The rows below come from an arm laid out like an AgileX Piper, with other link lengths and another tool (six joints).
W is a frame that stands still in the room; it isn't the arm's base.
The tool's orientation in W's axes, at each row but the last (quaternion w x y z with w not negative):
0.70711 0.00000 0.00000 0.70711
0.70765 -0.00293 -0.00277 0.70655
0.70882 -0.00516 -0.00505 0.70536
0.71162 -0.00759 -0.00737 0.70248
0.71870 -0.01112 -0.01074 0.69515
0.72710 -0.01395 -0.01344 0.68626
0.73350 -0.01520 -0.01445 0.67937
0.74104 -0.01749 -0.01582 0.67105
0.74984 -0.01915 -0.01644 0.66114
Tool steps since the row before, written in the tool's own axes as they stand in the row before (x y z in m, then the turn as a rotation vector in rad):
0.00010 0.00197 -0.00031 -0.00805 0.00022 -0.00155
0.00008 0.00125 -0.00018 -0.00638 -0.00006 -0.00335
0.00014 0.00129 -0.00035 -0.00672 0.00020 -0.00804
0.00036 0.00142 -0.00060 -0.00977 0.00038 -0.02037
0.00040 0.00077 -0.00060 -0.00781 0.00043 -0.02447
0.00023 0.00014 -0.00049 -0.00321 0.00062 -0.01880
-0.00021 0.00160 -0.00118 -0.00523 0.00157 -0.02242
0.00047 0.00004 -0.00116 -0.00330 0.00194 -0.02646
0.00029 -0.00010 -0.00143 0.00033 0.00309 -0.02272
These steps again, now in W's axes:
-0.00197 0.00010 -0.00031 -0.00022 -0.00805 -0.00155
-0.00125 0.00008 -0.00019 0.00008 -0.00638 -0.00335
-0.00128 0.00015 -0.00037 -0.00012 -0.00672 -0.00804
-0.00140 0.00038 -0.00063 -0.00008 -0.00977 -0.02037
-0.00074 0.00042 -0.00062 0.00007 -0.00782 -0.02447
-0.00011 0.00024 -0.00049 -0.00008 -0.00320 -0.01881
-0.00156 -0.00009 -0.00125 -0.00103 -0.00515 -0.02247
0.00006 0.00047 -0.00116 -0.00101 -0.00322 -0.02652
0.00021 0.00027 -0.00142 -0.00188 0.00056 -0.02285

